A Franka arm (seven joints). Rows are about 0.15 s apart.
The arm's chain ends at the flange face. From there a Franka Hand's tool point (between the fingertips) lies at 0.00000 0.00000 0.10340 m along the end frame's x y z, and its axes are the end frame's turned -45 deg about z.
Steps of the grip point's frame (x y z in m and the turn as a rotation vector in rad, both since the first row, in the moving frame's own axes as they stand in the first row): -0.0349, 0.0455, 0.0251, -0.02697, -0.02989, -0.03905; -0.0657, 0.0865, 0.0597, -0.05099, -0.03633, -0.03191; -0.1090, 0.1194, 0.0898, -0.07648, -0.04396, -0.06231; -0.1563, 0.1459, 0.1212, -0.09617, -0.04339, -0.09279; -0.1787, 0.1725, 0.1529, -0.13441, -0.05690, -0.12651; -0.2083, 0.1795, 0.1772, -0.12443, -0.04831, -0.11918; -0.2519, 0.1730, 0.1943, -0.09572, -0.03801, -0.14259; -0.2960, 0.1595, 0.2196, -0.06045, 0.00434, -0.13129; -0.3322, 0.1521, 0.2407, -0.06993, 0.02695, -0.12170; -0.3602, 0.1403, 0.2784, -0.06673, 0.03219, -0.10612
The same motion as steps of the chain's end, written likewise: 0.0076, 0.0527, 0.0252, -0.04021, -0.00206, -0.03905; 0.0135, 0.1013, 0.0599, -0.06174, 0.01037, -0.03191; 0.0047, 0.1528, 0.0902, -0.08516, 0.02300, -0.06231; -0.0117, 0.2037, 0.1218, -0.09868, 0.03732, -0.09279; -0.0109, 0.2348, 0.1540, -0.13528, 0.05481, -0.12651; -0.0267, 0.2620, 0.1781, -0.12215, 0.05382, -0.11918; -0.0607, 0.2910, 0.1948, -0.09456, 0.04081, -0.14259; -0.1015, 0.3183, 0.2198, -0.03968, 0.04581, -0.13129; -0.1346, 0.3398, 0.2410, -0.03039, 0.06850, -0.12170; -0.1628, 0.3518, 0.2787, -0.02442, 0.06995, -0.10612
